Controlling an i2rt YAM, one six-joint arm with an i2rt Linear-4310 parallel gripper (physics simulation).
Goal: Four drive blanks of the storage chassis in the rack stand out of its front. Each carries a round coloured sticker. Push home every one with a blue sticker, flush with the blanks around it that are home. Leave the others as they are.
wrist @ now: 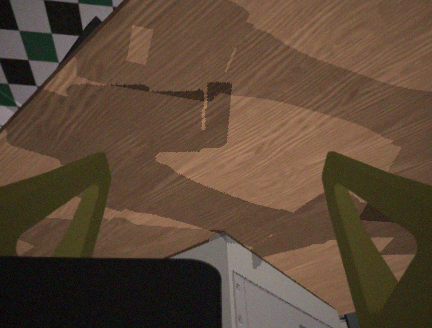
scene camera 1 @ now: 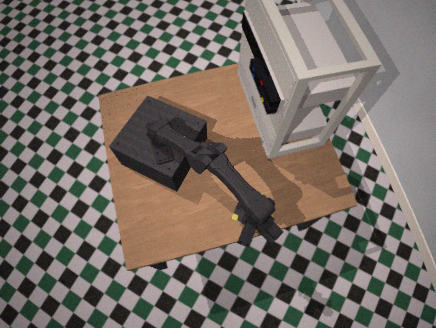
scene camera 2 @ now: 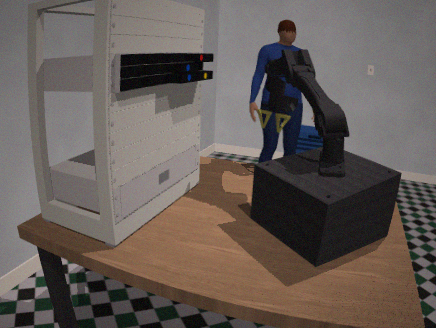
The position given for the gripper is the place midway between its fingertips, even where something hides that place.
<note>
In view: the gripper (wrist: 216, 164) and a rack (scene camera 1: 306, 64).
</note>
